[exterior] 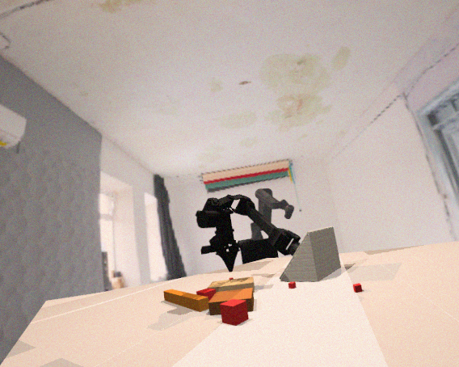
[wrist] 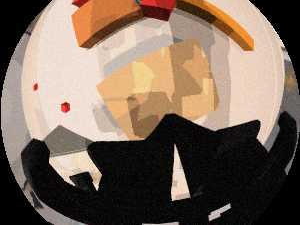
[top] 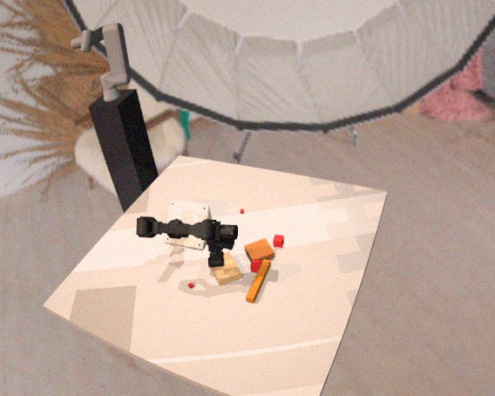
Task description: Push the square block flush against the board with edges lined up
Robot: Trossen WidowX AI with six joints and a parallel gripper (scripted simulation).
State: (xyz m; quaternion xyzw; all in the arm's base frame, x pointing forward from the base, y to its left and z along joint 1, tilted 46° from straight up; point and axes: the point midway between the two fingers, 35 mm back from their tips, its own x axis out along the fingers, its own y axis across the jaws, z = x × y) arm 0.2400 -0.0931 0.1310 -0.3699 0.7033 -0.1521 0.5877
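Right now my gripper tip is 10 mm short of the cream flat block, 10 mm to the right of it and 50 mm above it. From my gripper tip the other things lie so: long board 180 mm ahead, 30 mm to the right, 50 mm below; then flat orange square block 140 mm ahead, 130 mm to the left, 50 mm below.
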